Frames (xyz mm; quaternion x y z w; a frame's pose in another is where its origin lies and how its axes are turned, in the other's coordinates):
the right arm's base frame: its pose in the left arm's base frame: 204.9 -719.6 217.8 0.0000 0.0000 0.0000 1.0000
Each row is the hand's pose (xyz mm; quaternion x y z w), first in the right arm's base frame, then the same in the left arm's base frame.
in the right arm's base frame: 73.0 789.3 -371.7 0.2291 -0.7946 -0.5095 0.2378
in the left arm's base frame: 277.9 69.7 -153.9 0.2291 -0.7946 -0.5095 0.2378
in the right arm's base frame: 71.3 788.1 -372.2 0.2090 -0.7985 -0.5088 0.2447
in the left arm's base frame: 276.2 68.5 -154.4 0.2090 -0.7985 -0.5088 0.2447
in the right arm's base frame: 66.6 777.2 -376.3 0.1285 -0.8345 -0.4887 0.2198
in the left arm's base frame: 271.5 57.6 -158.5 0.1285 -0.8345 -0.4887 0.2198
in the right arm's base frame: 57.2 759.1 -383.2 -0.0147 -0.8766 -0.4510 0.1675
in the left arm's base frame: 262.1 39.5 -165.4 -0.0147 -0.8766 -0.4510 0.1675
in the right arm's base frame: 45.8 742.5 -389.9 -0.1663 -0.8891 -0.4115 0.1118
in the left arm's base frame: 250.7 22.9 -172.1 -0.1663 -0.8891 -0.4115 0.1118
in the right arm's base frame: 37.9 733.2 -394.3 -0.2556 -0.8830 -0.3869 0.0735
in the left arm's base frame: 242.8 13.6 -176.5 -0.2556 -0.8829 -0.3869 0.0735
